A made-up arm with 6 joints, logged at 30 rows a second.
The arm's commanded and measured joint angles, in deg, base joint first. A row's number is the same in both.
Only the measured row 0 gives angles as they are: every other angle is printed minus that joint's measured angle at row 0.
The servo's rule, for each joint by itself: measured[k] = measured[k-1] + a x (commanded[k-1-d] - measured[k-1]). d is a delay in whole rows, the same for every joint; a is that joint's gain. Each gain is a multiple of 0.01, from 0.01 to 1. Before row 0 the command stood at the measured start. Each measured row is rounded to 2 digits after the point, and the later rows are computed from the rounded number. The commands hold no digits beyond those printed.
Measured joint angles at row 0: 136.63 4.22 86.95 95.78 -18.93 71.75
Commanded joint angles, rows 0 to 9: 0.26 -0.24 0.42 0.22 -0.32 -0.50; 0.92 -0.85 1.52 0.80 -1.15 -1.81; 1.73 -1.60 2.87 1.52 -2.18 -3.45; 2.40 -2.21 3.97 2.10 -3.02 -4.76; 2.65 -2.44 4.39 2.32 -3.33 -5.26; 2.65 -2.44 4.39 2.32 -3.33 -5.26; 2.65 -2.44 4.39 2.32 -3.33 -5.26; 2.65 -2.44 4.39 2.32 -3.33 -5.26; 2.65 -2.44 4.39 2.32 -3.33 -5.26; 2.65 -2.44 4.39 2.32 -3.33 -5.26
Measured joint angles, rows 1 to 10: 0.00 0.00 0.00 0.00 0.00 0.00; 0.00 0.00 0.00 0.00 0.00 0.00; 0.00 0.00 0.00 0.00 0.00 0.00; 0.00 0.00 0.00 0.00 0.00 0.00; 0.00 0.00 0.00 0.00 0.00 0.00; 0.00 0.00 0.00 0.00 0.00 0.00; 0.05 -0.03 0.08 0.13 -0.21 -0.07; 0.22 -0.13 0.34 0.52 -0.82 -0.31; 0.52 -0.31 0.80 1.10 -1.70 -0.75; 0.90 -0.54 1.37 1.68 -2.56 -1.31
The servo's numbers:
d 6
a 0.20 0.12 0.18 0.58 0.65 0.14

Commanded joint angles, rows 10 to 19: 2.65 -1.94 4.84 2.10 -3.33 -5.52; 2.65 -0.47 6.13 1.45 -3.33 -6.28; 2.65 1.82 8.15 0.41 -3.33 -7.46; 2.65 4.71 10.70 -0.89 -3.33 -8.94; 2.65 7.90 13.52 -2.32 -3.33 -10.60; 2.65 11.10 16.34 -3.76 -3.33 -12.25; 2.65 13.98 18.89 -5.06 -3.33 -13.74; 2.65 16.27 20.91 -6.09 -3.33 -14.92; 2.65 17.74 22.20 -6.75 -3.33 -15.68; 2.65 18.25 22.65 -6.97 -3.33 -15.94
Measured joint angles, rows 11 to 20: 1.25 -0.77 1.91 2.05 -3.06 -1.86; 1.53 -0.97 2.36 2.21 -3.24 -2.34; 1.75 -1.15 2.73 2.27 -3.30 -2.75; 1.93 -1.30 3.03 2.30 -3.32 -3.10; 2.07 -1.44 3.27 2.31 -3.33 -3.40; 2.19 -1.56 3.47 2.32 -3.33 -3.66; 2.28 -1.61 3.72 2.19 -3.33 -3.92; 2.35 -1.47 4.15 1.76 -3.33 -4.25; 2.41 -1.08 4.87 0.98 -3.33 -4.70; 2.46 -0.39 5.92 -0.10 -3.33 -5.29
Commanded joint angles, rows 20 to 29: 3.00 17.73 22.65 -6.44 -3.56 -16.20; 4.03 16.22 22.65 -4.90 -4.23 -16.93; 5.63 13.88 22.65 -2.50 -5.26 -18.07; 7.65 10.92 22.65 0.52 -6.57 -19.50; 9.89 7.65 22.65 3.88 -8.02 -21.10; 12.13 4.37 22.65 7.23 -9.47 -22.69; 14.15 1.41 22.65 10.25 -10.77 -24.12; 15.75 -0.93 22.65 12.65 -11.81 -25.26; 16.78 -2.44 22.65 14.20 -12.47 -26.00; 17.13 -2.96 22.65 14.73 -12.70 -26.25
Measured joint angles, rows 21 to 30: 2.50 0.60 7.29 -1.39 -3.33 -6.03; 2.53 1.86 8.92 -2.76 -3.33 -6.90; 2.55 3.31 10.71 -4.09 -3.33 -7.86; 2.57 4.87 12.55 -5.25 -3.33 -8.85; 2.59 6.41 14.29 -6.12 -3.33 -9.81; 2.60 7.83 15.79 -6.61 -3.33 -10.67; 2.68 9.02 17.02 -6.51 -3.48 -11.44; 2.95 9.88 18.03 -5.58 -3.97 -12.21; 3.49 10.36 18.86 -3.79 -4.81 -13.03; 4.32 10.43 19.54 -1.29 -5.95 -13.94
